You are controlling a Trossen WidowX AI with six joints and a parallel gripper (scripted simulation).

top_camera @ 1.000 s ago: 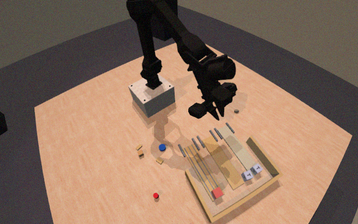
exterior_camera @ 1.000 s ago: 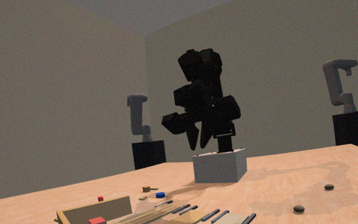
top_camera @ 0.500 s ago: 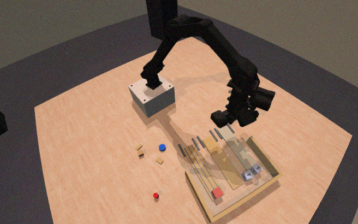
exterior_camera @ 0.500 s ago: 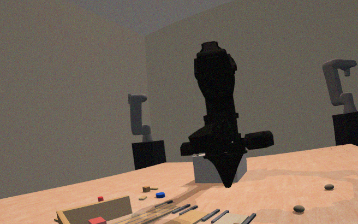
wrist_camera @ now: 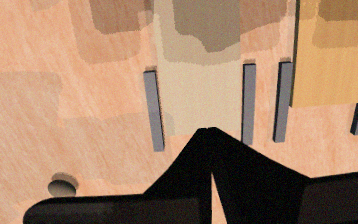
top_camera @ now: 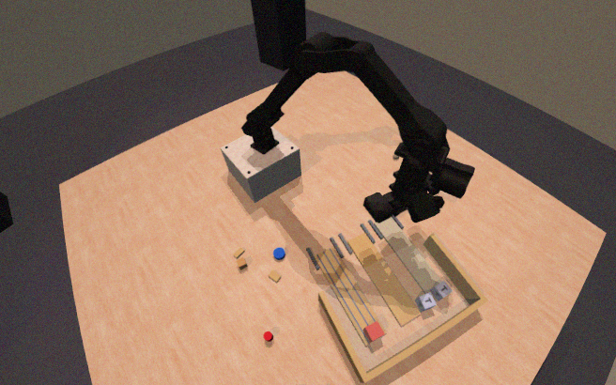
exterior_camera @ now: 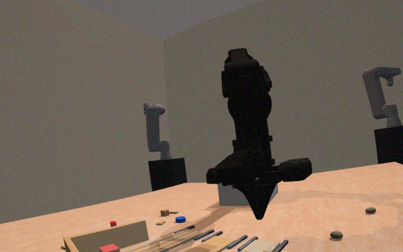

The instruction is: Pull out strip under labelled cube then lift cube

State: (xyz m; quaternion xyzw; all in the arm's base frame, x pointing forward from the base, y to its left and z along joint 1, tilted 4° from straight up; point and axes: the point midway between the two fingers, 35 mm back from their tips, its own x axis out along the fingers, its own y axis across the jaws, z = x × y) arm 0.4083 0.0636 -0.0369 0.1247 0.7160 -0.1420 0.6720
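My gripper tip is now 90 mm short of the grey-green strip, 60 mm above it and 40 mm to the left of it. Round my gripper tip: blue disc: 250 mm to the right, 170 mm behind, 60 mm below; red peg: 410 mm to the right, 50 mm below, 50 mm behind.
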